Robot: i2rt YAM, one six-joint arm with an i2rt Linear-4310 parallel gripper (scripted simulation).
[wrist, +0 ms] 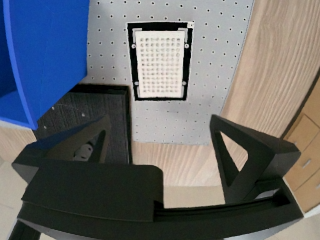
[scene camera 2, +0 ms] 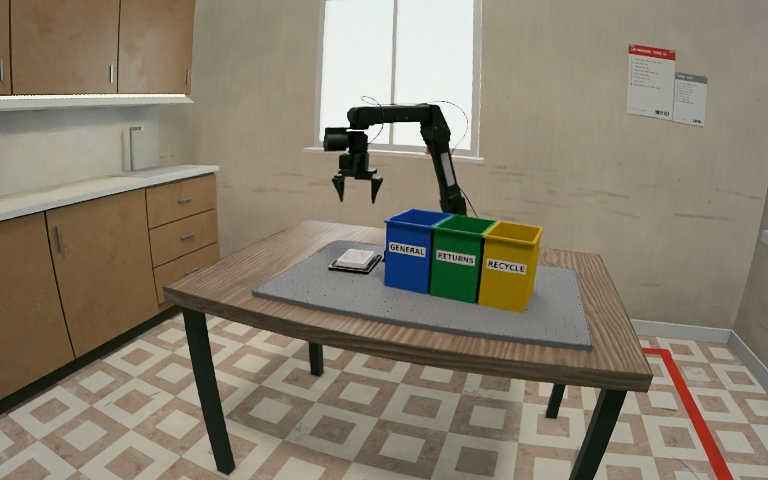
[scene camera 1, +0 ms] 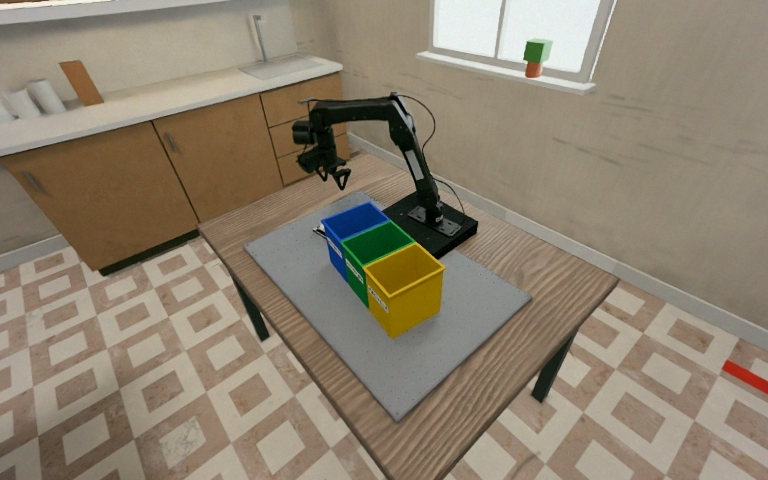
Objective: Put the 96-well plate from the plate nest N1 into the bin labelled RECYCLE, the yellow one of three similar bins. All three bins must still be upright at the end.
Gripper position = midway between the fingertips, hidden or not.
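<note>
Visible to me: a white 96-well plate [wrist: 169, 67], a blue general bin [scene camera 1: 341, 226] and my gripper [wrist: 160, 120].
</note>
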